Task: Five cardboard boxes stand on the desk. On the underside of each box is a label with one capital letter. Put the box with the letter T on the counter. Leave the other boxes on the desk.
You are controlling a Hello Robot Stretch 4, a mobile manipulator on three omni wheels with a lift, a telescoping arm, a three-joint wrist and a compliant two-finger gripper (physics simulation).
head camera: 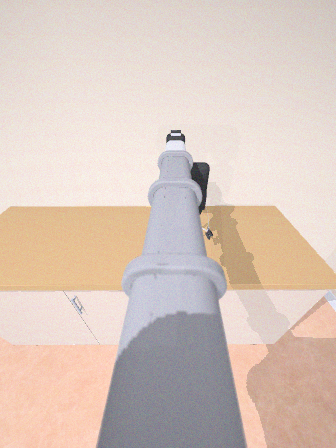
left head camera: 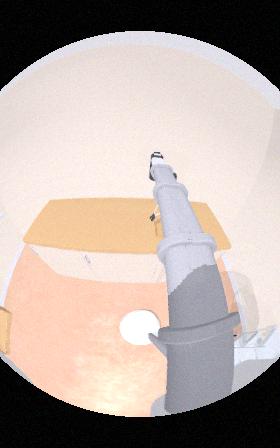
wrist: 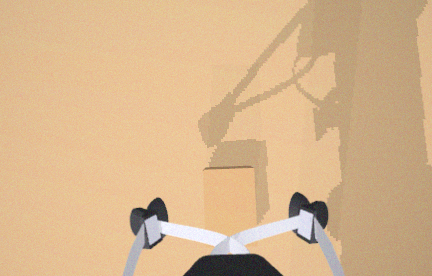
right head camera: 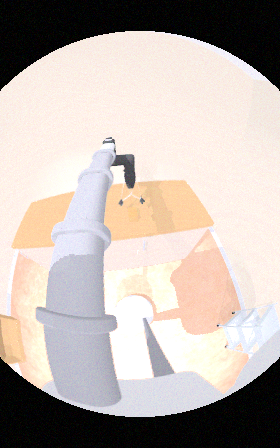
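A small cardboard box stands on the wooden counter top. Its plain top faces up; its underside and letter are hidden. In the head camera view the arm hides the box. My gripper is open, points down and is above the box. Its two dark fingertips are spread wide, one on each side of the box in the wrist view, apart from it. The other four boxes do not show.
The long grey arm reaches over the counter. A wall rises behind. A wooden piece shows at the left edge. A pale framed object stands at the lower right. A white round shape is low in front.
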